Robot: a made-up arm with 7 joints.
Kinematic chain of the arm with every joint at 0, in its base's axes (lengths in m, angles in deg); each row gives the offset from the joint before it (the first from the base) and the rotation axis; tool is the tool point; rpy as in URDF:
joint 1: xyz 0 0 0.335 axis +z
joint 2: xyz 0 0 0 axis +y
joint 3: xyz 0 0 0.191 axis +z
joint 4: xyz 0.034 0 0 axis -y
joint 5: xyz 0.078 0 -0.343 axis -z
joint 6: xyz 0 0 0 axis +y
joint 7: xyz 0.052 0 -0.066 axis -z
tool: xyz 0 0 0 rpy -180 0 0
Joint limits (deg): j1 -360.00..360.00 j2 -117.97..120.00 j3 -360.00..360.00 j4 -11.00..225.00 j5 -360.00..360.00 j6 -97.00..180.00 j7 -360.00..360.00
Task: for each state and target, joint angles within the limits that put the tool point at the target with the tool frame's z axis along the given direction. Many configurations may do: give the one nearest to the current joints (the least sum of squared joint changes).
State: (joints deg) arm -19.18 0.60 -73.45 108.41 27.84 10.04 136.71
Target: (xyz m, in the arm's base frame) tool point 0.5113 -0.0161 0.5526 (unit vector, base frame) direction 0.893 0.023 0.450
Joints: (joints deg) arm 23.86 35.67 -42.32 106.31 -2.03 -41.63 136.71
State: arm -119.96 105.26 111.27 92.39 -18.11 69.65 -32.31
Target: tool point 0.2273 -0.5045 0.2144 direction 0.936 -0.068 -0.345
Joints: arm -116.80 104.94 86.15 103.22 -38.77 35.93 -32.31
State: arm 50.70 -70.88 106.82 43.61 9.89 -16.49 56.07
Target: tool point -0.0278 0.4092 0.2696 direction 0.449 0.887 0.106
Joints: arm 5.80 -112.96 101.37 45.33 14.72 -12.65 56.07
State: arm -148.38 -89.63 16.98 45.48 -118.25 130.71 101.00
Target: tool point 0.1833 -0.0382 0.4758 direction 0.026 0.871 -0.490
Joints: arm -109.83 -117.97 65.68 18.07 -122.95 175.13 101.00
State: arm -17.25 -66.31 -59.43 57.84 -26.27 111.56 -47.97
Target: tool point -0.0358 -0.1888 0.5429 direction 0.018 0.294 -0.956
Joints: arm -29.47 -83.08 -33.10 46.67 -25.32 134.55 -47.97
